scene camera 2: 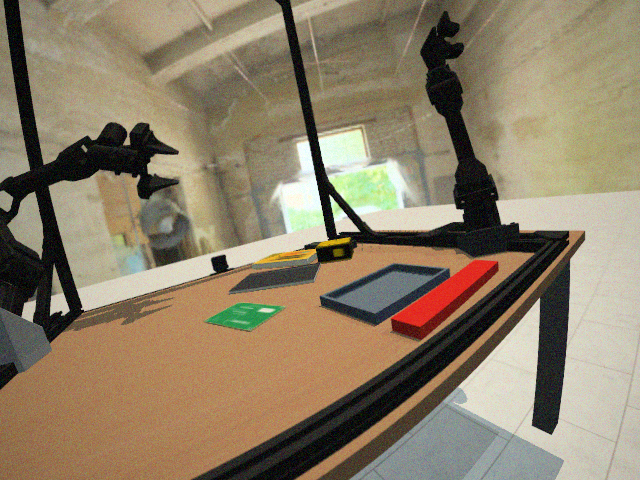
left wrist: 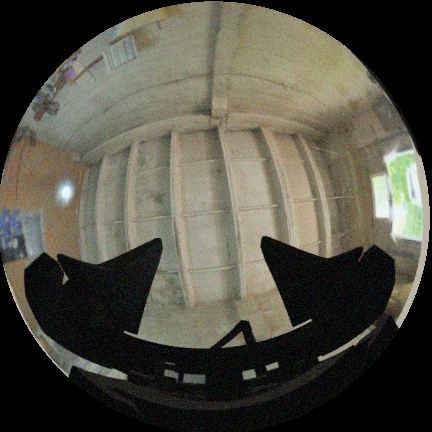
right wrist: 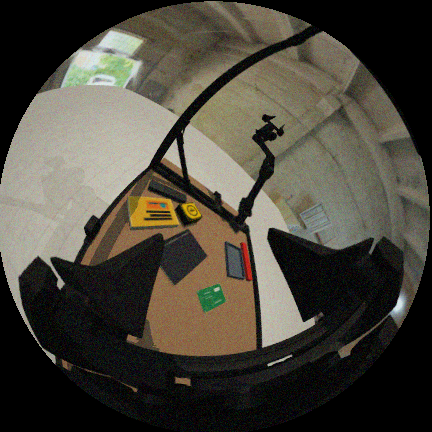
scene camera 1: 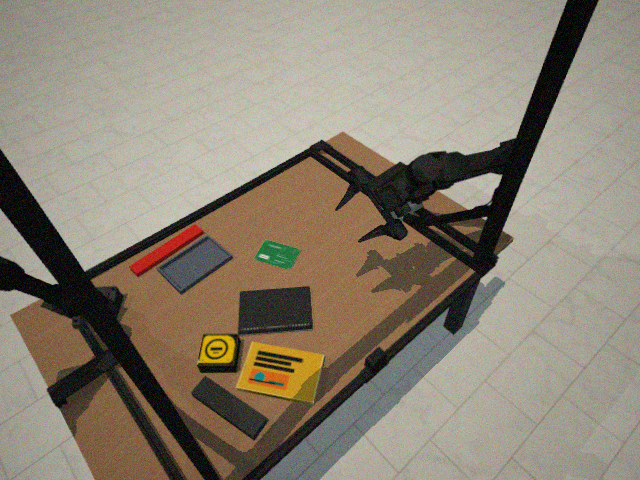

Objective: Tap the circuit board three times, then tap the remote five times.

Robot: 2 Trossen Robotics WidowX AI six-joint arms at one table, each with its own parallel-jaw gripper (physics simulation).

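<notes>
The circuit board, a thin green rectangle point(scene camera 1: 277, 254) point(scene camera 2: 245, 316) point(right wrist: 211, 298) with a small pale patch, lies flat on the table. A slim dark-grey bar point(scene camera 1: 230, 407) point(right wrist: 167, 191), which looks like the remote, lies flat near the bottom of the scene camera 1 view. My right gripper point(scene camera 1: 348, 225) point(scene camera 2: 177, 166) point(right wrist: 216, 236) is open and empty, high above the table, to the right of the green board in the scene camera 1 view. My left gripper point(scene camera 2: 453, 38) point(left wrist: 211, 242) point(right wrist: 279, 119) is open and empty, raised high on its upright arm, far from both things.
A black notebook point(scene camera 1: 275, 310) point(scene camera 2: 276, 279) lies near the green board. A yellow tape measure point(scene camera 1: 218, 352) point(scene camera 2: 336, 249) and a yellow book point(scene camera 1: 281, 382) lie beside the dark bar. A blue-grey tray point(scene camera 1: 194, 264) point(scene camera 2: 385, 291) lies beside a red bar point(scene camera 1: 166, 250) point(scene camera 2: 447, 299). Black frame posts rise at the edges.
</notes>
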